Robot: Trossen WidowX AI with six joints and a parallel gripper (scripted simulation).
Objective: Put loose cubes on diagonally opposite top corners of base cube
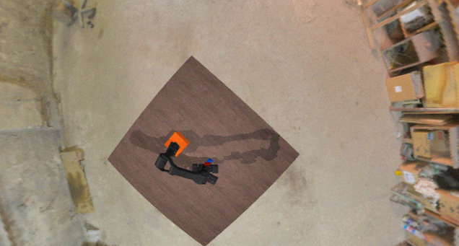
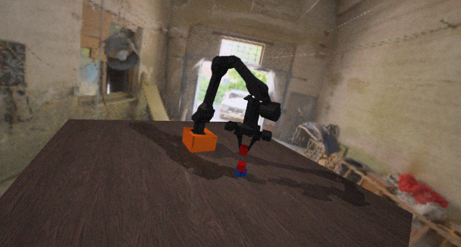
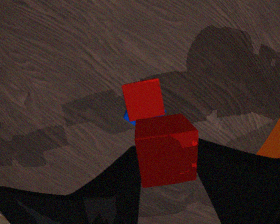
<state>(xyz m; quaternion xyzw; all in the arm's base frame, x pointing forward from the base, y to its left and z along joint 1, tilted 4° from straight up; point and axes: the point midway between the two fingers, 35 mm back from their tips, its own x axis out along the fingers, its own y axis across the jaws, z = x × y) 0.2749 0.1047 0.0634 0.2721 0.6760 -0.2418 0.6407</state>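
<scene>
Now: gripper tip 10 mm short of the blue cube, 10 mm to the right of it and 100 mm above it.
</scene>
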